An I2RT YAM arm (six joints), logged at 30 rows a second.
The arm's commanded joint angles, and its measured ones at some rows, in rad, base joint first. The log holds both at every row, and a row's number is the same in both.
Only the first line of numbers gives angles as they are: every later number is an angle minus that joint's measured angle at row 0.
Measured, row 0:
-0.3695, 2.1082, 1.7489, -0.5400, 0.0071, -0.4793
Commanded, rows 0 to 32:
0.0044, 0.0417, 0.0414, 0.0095, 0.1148, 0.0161
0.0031, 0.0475, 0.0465, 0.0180, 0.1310, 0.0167
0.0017, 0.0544, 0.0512, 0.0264, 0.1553, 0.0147
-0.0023, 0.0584, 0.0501, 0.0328, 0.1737, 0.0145
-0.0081, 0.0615, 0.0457, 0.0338, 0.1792, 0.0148
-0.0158, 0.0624, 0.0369, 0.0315, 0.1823, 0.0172
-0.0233, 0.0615, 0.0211, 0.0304, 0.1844, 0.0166
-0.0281, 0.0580, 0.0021, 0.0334, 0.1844, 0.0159
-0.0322, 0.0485, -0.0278, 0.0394, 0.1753, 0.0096
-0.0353, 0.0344, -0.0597, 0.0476, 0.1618, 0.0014
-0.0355, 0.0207, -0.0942, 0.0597, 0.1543, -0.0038
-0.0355, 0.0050, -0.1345, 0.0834, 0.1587, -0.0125
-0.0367, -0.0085, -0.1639, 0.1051, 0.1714, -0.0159
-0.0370, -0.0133, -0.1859, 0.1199, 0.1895, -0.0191
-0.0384, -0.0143, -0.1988, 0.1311, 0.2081, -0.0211
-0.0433, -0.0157, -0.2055, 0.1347, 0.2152, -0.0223
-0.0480, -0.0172, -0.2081, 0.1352, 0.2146, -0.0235
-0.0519, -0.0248, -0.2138, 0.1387, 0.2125, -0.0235
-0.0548, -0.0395, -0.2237, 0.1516, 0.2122, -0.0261
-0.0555, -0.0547, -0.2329, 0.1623, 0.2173, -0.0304
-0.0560, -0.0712, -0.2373, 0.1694, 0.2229, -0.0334
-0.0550, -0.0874, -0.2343, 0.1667, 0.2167, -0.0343
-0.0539, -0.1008, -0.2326, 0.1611, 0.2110, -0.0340
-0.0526, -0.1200, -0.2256, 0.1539, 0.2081, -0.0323
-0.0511, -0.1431, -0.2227, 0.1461, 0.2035, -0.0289
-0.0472, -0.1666, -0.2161, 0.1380, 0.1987, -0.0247
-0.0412, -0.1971, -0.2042, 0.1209, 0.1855, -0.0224
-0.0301, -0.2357, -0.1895, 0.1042, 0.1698, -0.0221
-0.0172, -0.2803, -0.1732, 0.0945, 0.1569, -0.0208
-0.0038, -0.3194, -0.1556, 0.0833, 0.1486, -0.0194
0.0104, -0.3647, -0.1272, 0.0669, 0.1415, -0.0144
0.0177, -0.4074, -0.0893, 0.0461, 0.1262, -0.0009
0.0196, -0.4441, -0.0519, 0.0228, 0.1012, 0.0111
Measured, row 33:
0.0046, -0.3643, -0.1187, 0.0542, 0.1571, -0.0180
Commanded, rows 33 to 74:
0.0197, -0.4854, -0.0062, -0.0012, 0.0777, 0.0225
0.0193, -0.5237, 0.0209, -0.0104, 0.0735, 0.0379
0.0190, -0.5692, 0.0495, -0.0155, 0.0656, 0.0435
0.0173, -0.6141, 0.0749, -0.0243, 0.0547, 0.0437
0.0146, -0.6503, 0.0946, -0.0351, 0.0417, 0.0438
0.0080, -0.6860, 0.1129, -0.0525, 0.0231, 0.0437
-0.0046, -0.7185, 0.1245, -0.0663, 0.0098, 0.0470
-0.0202, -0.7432, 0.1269, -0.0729, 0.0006, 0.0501
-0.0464, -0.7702, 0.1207, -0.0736, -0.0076, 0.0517
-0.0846, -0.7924, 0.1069, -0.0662, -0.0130, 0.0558
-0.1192, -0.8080, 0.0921, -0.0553, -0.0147, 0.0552
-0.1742, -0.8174, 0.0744, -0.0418, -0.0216, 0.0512
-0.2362, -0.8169, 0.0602, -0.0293, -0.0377, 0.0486
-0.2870, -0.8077, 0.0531, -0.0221, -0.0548, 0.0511
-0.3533, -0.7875, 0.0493, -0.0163, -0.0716, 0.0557
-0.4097, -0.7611, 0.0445, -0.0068, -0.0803, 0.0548
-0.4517, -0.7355, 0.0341, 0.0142, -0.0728, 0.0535
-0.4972, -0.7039, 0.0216, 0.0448, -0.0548, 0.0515
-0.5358, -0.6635, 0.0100, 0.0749, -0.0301, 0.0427
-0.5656, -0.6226, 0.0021, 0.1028, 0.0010, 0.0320
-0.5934, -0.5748, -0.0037, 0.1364, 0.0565, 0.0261
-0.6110, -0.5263, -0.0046, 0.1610, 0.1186, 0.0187
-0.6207, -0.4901, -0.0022, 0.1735, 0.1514, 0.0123
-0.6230, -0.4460, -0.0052, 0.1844, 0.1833, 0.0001
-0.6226, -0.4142, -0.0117, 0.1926, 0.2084, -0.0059
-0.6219, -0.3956, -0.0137, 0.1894, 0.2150, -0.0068
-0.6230, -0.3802, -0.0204, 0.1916, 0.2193, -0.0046
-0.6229, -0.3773, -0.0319, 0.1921, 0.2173, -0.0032
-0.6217, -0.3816, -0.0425, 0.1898, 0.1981, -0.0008
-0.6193, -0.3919, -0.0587, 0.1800, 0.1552, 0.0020
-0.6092, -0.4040, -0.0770, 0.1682, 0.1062, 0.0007
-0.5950, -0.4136, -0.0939, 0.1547, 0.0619, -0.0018
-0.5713, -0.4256, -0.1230, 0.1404, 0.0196, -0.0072
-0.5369, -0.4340, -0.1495, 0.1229, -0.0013, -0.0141
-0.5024, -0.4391, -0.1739, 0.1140, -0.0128, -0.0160
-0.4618, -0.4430, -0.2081, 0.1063, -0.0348, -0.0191
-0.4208, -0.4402, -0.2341, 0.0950, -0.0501, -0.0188
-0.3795, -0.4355, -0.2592, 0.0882, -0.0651, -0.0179
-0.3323, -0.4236, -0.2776, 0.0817, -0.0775, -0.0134
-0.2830, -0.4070, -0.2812, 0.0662, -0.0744, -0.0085
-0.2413, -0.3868, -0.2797, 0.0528, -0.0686, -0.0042
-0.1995, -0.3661, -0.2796, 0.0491, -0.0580, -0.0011
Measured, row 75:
-0.2712, -0.3914, -0.2732, 0.0862, -0.0241, -0.0122
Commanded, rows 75 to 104:
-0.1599, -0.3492, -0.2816, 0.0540, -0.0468, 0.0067
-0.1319, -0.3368, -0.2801, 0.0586, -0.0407, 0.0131
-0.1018, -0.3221, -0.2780, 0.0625, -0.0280, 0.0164
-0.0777, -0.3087, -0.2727, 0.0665, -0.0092, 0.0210
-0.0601, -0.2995, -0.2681, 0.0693, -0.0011, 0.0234
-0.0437, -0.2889, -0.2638, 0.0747, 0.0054, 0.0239
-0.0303, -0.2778, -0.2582, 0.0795, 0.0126, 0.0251
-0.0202, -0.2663, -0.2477, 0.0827, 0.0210, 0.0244
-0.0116, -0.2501, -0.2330, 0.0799, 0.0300, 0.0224
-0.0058, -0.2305, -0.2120, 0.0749, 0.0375, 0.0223
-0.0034, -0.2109, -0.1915, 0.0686, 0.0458, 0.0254
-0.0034, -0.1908, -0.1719, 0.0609, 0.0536, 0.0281
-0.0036, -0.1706, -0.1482, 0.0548, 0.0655, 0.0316
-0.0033, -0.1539, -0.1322, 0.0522, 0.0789, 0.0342
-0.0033, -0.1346, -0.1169, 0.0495, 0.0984, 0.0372
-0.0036, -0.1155, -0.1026, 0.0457, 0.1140, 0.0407
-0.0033, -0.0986, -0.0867, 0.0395, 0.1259, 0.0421
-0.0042, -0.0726, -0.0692, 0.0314, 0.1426, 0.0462
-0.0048, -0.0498, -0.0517, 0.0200, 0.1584, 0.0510
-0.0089, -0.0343, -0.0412, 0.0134, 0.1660, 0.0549
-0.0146, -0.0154, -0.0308, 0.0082, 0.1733, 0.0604
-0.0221, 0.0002, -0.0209, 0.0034, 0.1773, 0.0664
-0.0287, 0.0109, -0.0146, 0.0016, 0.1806, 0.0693
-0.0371, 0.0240, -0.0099, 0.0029, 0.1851, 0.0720
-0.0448, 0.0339, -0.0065, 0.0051, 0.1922, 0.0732
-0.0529, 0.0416, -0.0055, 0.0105, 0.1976, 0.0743
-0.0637, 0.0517, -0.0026, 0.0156, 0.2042, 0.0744
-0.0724, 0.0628, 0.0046, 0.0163, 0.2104, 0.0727
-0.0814, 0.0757, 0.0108, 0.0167, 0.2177, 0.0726
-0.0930, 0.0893, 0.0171, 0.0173, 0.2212, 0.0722
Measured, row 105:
-0.0743, 0.0687, 0.0004, 0.0252, 0.1880, 0.0602
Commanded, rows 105 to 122:
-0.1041, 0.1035, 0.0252, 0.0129, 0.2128, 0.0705
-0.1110, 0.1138, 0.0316, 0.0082, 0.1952, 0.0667
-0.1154, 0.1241, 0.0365, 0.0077, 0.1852, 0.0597
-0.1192, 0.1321, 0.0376, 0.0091, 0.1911, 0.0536
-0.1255, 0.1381, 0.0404, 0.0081, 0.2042, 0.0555
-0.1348, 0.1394, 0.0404, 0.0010, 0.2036, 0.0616
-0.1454, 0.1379, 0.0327, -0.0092, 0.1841, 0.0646
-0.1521, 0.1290, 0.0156, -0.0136, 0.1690, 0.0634
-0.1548, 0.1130, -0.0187, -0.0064, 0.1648, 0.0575
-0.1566, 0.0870, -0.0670, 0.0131, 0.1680, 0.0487
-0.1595, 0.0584, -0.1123, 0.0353, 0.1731, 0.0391
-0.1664, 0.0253, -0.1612, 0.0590, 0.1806, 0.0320
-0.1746, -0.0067, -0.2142, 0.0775, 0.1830, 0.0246
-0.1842, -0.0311, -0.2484, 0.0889, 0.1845, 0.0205
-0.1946, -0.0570, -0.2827, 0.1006, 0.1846, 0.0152
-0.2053, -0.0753, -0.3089, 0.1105, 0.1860, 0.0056
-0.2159, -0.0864, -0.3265, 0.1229, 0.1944, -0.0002
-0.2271, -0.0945, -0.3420, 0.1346, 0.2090, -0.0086
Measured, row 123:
-0.2033, -0.0679, -0.3075, 0.0740, 0.1838, 0.0190
